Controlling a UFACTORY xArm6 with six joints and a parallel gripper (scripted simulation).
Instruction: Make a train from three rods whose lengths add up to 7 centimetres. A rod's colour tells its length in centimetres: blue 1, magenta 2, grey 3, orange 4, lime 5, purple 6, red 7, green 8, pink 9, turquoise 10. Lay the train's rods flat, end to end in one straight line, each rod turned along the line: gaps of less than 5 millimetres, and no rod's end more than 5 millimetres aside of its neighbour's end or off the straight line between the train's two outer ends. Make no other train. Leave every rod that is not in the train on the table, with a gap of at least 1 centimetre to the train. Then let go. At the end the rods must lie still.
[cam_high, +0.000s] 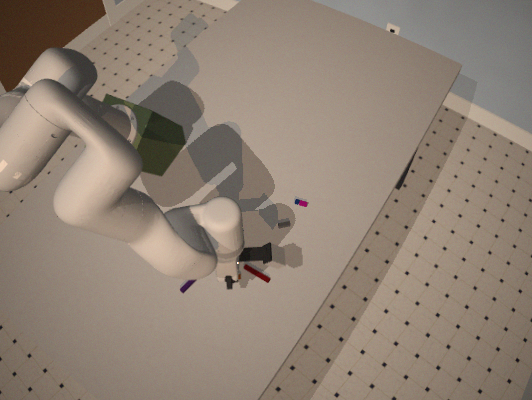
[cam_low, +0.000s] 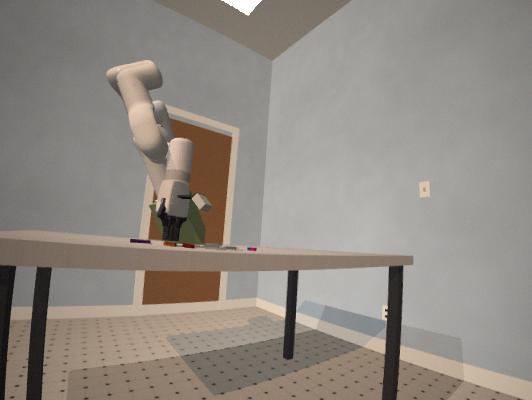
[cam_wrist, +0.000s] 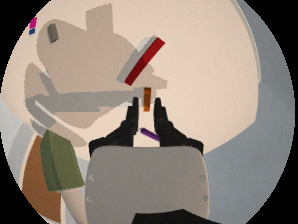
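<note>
My gripper is now 3 cm above the orange rod. Round my hand: red rod: 4 cm ahead, 4 cm to the left, 3 cm below; purple rod: 7 cm behind, 8 cm to the right, 3 cm below; grey rod: 1 cm ahead, 19 cm to the left, 3 cm below.
</note>
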